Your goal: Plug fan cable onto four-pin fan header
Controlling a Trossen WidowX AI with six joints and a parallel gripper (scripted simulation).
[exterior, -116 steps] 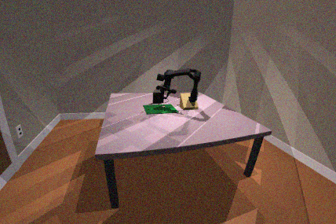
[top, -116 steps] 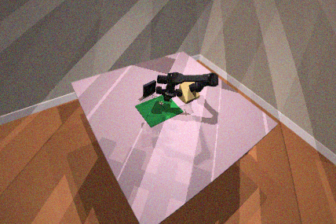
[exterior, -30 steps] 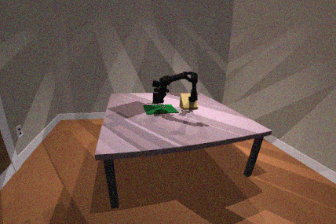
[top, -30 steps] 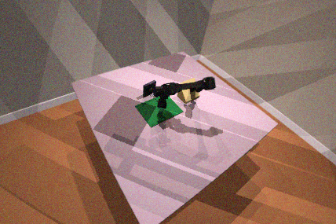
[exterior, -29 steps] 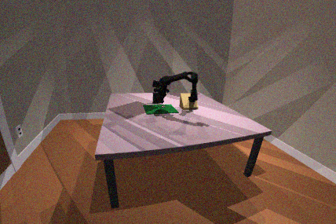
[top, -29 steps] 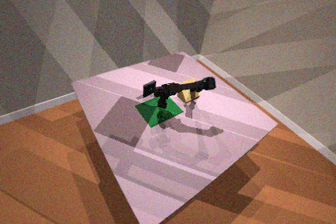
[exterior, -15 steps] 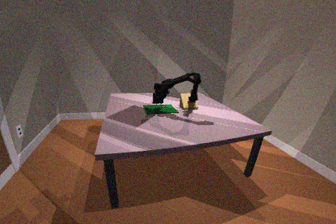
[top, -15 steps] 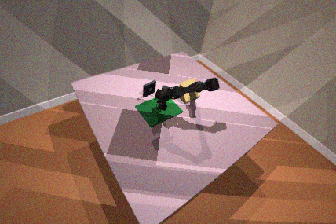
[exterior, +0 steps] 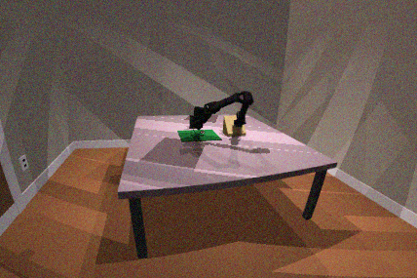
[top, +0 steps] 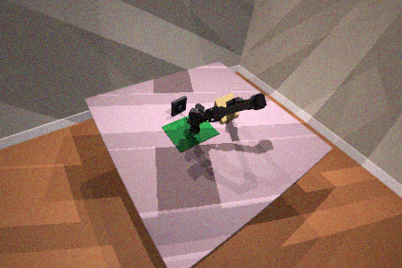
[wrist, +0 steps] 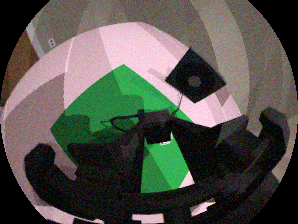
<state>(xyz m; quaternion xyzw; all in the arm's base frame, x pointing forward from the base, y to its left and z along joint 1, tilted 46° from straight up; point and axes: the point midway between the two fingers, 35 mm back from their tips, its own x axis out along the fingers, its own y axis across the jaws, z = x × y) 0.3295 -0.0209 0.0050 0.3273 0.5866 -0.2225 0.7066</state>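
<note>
Now: the green board 20 mm to the left of my gripper tip and 90 mm below it. The rest, counted from my gripper tip: four-pin header (40 mm behind, 20 mm to the right, 70 mm below); dark plug (10 mm behind); black fan (30 mm behind, 160 mm to the right, 10 mm below).
</note>
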